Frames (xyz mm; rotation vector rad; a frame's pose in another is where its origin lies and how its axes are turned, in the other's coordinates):
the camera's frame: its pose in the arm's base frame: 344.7 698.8 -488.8 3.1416 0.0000 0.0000
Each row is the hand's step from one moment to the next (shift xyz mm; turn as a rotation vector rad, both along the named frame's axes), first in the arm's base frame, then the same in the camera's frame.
Working: the arm's base frame: its pose in the camera's frame: -344.7 698.8 -488.8 3.1416 0.0000 0.0000

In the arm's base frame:
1: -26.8 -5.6 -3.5 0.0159 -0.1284 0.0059
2: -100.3 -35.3 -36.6 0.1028 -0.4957 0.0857
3: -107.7 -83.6 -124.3 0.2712 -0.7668 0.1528
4: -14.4 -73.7 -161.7 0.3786 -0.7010 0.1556
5: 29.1 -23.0 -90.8 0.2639 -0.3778 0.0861
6: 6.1 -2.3 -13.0 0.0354 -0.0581 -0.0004
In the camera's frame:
1: -26.8 5.6 3.5 0.0159 0.1284 -0.0059
2: -100.3 35.3 36.6 0.1028 0.4957 -0.0857
3: -107.7 83.6 124.3 0.2712 0.7668 -0.1528
4: -14.4 73.7 161.7 0.3786 0.7010 -0.1556
5: 29.1 23.0 90.8 0.2639 0.3778 -0.0861
6: 6.1 2.3 13.0 0.0354 0.0581 0.0004

